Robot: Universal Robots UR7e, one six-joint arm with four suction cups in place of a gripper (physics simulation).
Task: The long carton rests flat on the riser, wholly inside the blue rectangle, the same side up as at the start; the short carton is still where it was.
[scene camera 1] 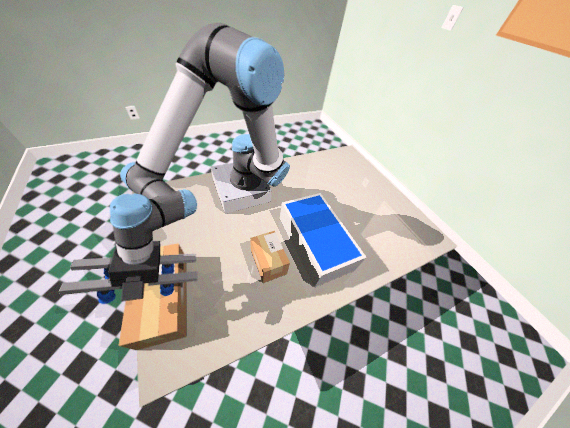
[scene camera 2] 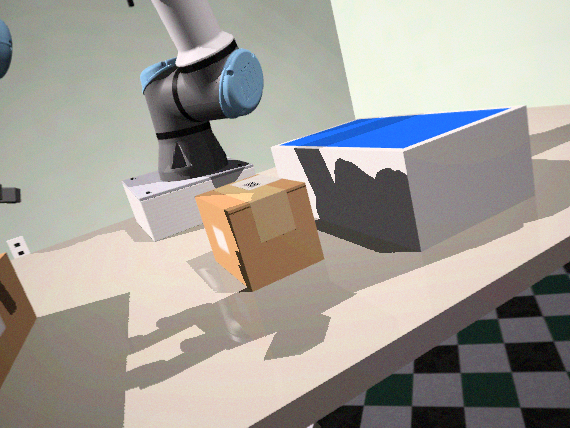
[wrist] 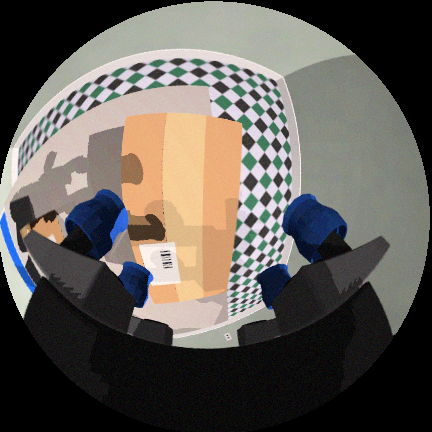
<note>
My suction head (wrist: 308, 222) holds nothing. The cup is 13 cm from the middle of a long carton (scene camera 1: 156, 319), above it. The table carries a short carton (scene camera 2: 261, 229).
The long carton is seen too in scene camera 2 (scene camera 2: 25, 317) and in the wrist view (wrist: 180, 172). The short carton shows as well in scene camera 1 (scene camera 1: 271, 260) and in the wrist view (wrist: 47, 224).
</note>
